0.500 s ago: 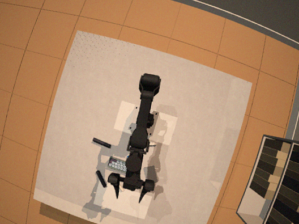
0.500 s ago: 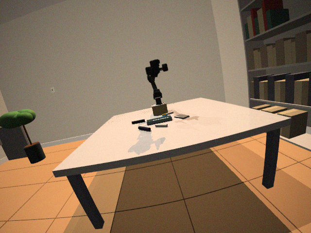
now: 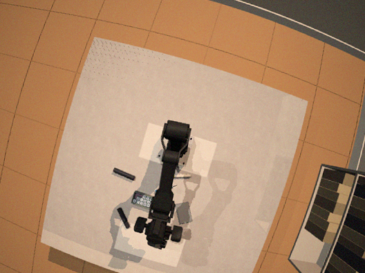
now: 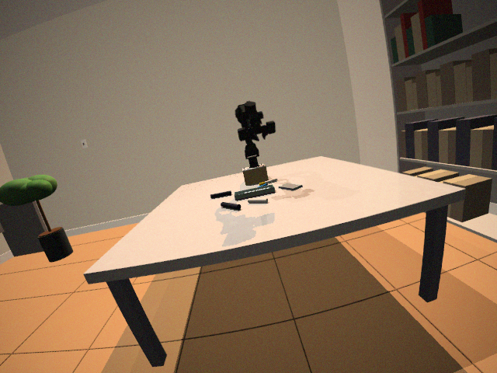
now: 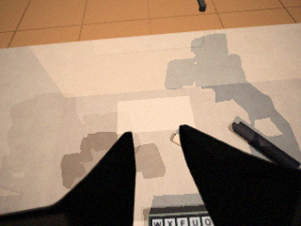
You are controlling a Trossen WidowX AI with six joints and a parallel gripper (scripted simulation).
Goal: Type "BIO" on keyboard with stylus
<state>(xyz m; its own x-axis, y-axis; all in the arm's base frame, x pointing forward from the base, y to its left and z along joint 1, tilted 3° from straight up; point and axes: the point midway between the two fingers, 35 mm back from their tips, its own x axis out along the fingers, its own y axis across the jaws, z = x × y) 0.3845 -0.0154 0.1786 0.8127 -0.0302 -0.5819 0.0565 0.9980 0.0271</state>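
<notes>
The blue stylus lies 170 mm behind my gripper tip, 10 mm to the left of it and 260 mm below it. The rest, counted from my gripper tip: pale cylinder (80 mm ahead, 90 mm to the right, 260 mm below); grey pad (40 mm behind, 110 mm to the left, 260 mm below); stylus tip (190 mm behind, 40 mm to the left, 260 mm below).
</notes>
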